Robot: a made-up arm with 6 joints.
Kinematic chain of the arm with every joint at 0, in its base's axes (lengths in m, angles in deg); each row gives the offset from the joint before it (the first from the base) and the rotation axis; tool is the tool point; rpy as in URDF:
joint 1: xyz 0 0 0.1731 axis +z
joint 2: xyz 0 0 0 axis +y
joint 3: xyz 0.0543 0 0.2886 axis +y
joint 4: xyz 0.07 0 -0.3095 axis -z
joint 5: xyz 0 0 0 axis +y
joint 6: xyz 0.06 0 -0.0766 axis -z
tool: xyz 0 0 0 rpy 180 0 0
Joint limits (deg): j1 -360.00..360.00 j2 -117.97..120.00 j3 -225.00..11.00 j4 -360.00..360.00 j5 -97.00..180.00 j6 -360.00..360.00
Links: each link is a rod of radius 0.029 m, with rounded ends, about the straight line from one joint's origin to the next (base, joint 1, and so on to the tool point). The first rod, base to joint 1, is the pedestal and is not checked.
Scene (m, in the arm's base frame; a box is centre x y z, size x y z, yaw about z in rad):
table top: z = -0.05
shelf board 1: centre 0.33 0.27 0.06 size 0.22 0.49 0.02 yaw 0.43
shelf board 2: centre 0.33 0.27 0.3 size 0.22 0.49 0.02 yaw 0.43
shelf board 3: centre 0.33 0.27 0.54 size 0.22 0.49 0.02 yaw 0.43
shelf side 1: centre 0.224 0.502 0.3 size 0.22 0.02 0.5 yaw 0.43
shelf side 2: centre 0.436 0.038 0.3 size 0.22 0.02 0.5 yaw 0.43
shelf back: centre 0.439 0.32 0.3 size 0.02 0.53 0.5 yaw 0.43
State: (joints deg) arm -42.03 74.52 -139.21 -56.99 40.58 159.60
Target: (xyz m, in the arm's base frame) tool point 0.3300 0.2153 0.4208
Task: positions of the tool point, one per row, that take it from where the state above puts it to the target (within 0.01 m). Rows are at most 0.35 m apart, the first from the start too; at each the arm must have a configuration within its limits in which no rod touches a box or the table.
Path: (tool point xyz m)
1: 0.5069 -0.4205 0.4088
2: 0.3827 -0.2883 0.6871
3: 0.1586 -0.1010 0.8514
4: -0.1147 0.0928 0.8597
5: -0.3701 0.2445 0.7113
6: -0.2379 0.0603 0.8058
7: -0.0239 0.0007 0.7728
8: 0.1275 0.0613 0.6248
9: 0.1494 0.1324 0.4208
10: 0.2298 0.1800 0.4383
11: 0.3300 0.2153 0.4208

